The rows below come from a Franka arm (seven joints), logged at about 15 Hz.
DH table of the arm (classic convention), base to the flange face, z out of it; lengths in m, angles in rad. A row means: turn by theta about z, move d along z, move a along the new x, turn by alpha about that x. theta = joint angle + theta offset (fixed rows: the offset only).
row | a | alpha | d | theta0
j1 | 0 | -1.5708 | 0.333 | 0
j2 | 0 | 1.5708 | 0 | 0
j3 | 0.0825 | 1.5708 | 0.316 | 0
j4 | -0.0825 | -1.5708 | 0 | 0
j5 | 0 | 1.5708 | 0.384 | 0
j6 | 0.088 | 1.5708 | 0 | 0
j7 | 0 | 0 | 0.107 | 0
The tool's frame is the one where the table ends.
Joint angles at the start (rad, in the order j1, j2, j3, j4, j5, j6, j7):
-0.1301, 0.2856, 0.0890, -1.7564, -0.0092, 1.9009, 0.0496
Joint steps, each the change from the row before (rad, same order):
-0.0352, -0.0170, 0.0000, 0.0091, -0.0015, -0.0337, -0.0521
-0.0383, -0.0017, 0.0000, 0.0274, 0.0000, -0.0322, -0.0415
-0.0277, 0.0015, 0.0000, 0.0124, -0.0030, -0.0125, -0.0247
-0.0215, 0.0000, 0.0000, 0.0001, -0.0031, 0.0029, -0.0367
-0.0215, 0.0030, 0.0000, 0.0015, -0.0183, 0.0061, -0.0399
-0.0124, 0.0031, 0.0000, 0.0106, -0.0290, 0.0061, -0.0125
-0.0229, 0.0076, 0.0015, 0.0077, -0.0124, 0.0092, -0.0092
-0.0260, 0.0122, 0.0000, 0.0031, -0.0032, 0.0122, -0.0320
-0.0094, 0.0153, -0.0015, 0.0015, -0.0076, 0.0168, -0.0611
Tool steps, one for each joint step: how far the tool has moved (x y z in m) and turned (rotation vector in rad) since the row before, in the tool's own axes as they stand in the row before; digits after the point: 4 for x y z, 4 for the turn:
-0.0044, 0.0218, -0.0119, 0.0019, -0.0072, -0.0177
-0.0008, 0.0238, -0.0116, 0.0055, -0.0025, -0.0033
-0.0007, 0.0175, -0.0041, 0.0014, -0.0012, 0.0021
-0.0009, 0.0135, -0.0004, -0.0001, 0.0032, -0.0162
-0.0005, 0.0149, 0.0005, -0.0147, 0.0028, -0.0233
0.0008, 0.0105, -0.0037, -0.0278, 0.0092, -0.0074
0.0003, 0.0149, 0.0006, -0.0094, 0.0071, 0.0088
0.0001, 0.0167, 0.0058, 0.0009, 0.0022, -0.0076
0.0026, 0.0078, 0.0076, -0.0052, 0.0014, -0.0534

